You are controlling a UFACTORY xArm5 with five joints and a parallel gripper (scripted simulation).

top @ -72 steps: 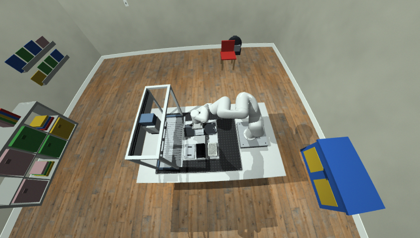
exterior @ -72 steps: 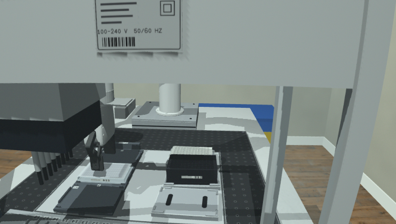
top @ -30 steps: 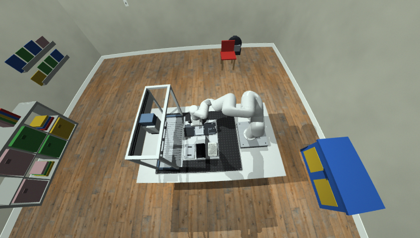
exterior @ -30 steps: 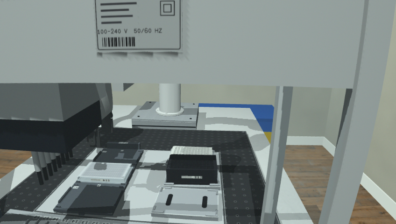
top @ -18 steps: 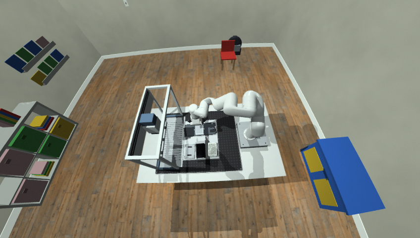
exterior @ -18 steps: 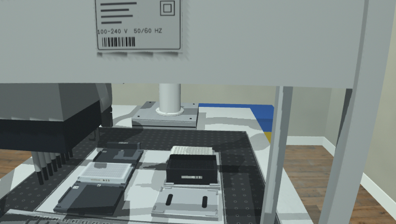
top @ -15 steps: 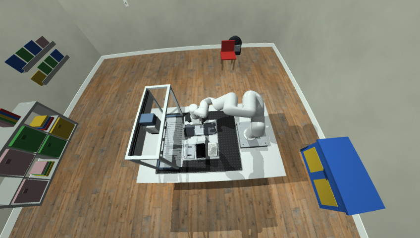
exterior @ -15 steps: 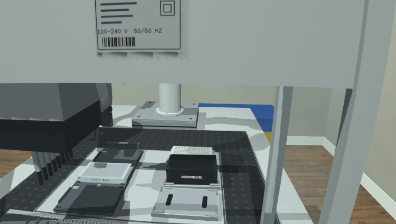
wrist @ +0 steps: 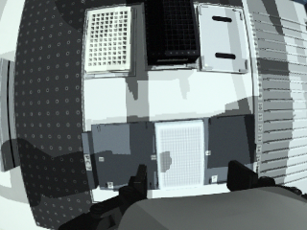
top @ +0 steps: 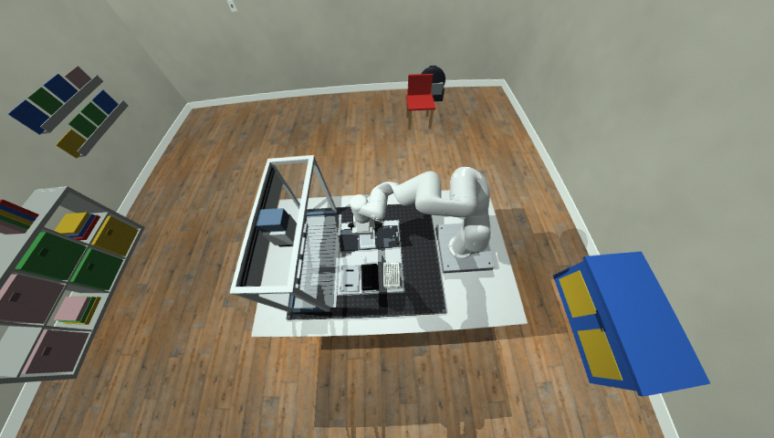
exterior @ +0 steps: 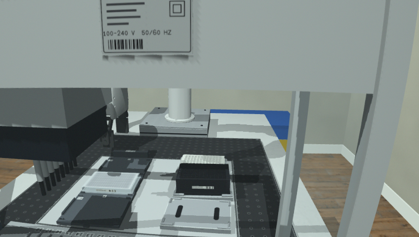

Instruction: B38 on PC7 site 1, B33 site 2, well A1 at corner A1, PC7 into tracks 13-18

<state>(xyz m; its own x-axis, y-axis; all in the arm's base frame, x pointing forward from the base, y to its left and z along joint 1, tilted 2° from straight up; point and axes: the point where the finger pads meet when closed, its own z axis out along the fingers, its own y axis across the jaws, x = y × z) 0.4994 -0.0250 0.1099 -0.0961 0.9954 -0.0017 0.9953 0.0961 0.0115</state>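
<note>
Now: hand 140 mm past the white 96-well plate, 190 mm to the right of it and 120 mm above it. From my hand the other things lie so: plate nest S1: 140 mm behind, 190 mm to the left, 130 mm below.
</note>
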